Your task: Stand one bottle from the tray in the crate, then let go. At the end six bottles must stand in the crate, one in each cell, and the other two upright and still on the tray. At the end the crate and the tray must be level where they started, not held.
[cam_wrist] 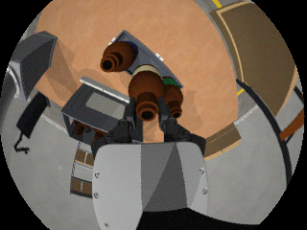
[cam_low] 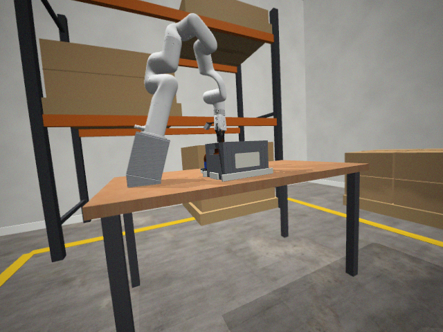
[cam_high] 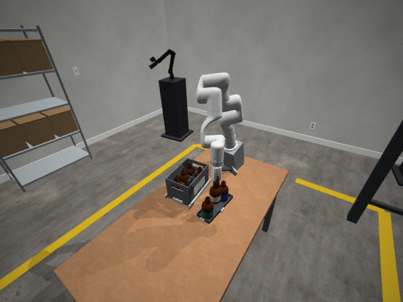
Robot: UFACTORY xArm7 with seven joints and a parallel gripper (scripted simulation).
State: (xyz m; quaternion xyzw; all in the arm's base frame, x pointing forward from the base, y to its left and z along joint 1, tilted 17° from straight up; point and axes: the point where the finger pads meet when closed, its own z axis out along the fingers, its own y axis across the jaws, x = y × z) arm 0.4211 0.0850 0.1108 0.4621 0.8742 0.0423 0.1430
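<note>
Right now my hand is 70 mm above the bottle. Also, from my hand: crate 240 mm to the right, 130 mm below, 60 mm behind; dark tray 200 mm below.
</note>
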